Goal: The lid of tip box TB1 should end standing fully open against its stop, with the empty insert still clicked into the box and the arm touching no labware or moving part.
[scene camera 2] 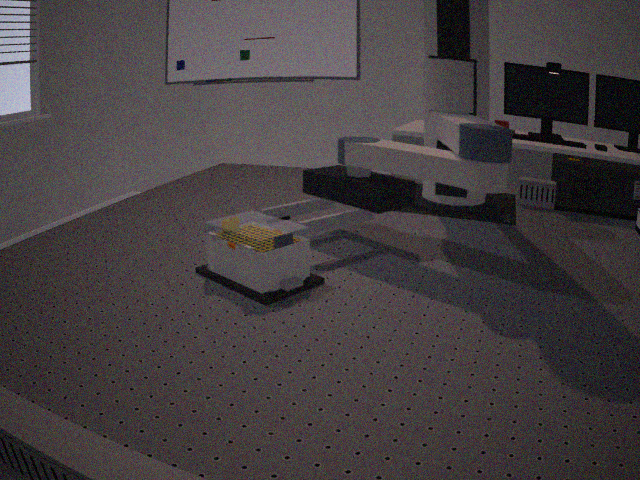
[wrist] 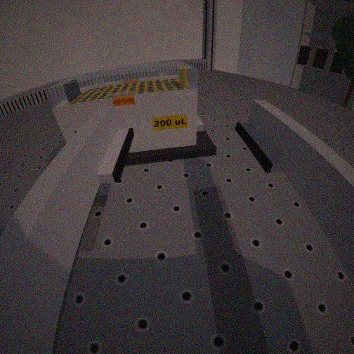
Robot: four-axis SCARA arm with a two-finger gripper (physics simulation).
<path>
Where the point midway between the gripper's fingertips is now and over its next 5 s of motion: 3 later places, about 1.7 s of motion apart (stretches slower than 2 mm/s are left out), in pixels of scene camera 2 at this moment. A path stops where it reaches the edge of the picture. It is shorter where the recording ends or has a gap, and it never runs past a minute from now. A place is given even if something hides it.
The gripper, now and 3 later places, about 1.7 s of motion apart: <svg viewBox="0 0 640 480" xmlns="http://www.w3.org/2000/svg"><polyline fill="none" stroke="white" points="279,222 266,225 264,196 271,237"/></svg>
</path>
